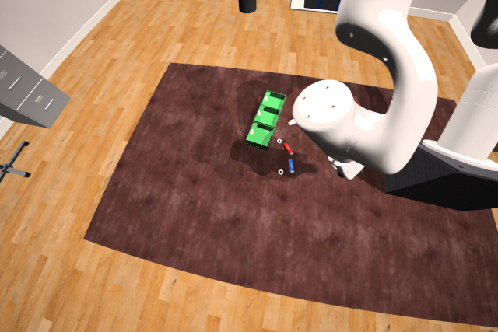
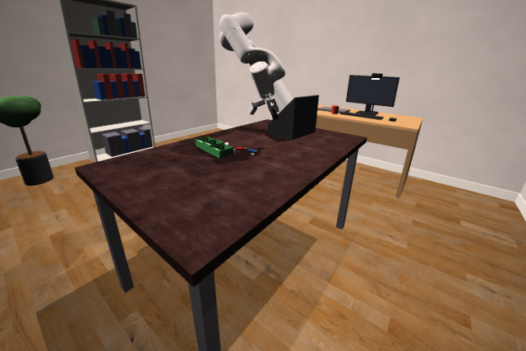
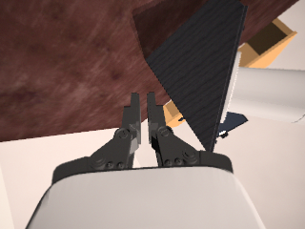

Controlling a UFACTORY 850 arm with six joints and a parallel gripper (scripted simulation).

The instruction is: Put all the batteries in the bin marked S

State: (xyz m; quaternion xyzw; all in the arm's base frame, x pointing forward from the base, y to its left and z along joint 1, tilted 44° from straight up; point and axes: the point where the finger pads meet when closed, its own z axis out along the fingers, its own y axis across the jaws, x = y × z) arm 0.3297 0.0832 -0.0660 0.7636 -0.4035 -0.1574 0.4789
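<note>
The green bin is 28 cm ahead of my hand, 20 cm to the right of it and 16 cm below it. Also, from my hand: white block: 17 cm ahead, 21 cm to the right, 18 cm below; blue battery: 15 cm ahead, 2 cm to the right, 17 cm below; red battery: 17 cm ahead, 9 cm to the right, 17 cm below.
</note>
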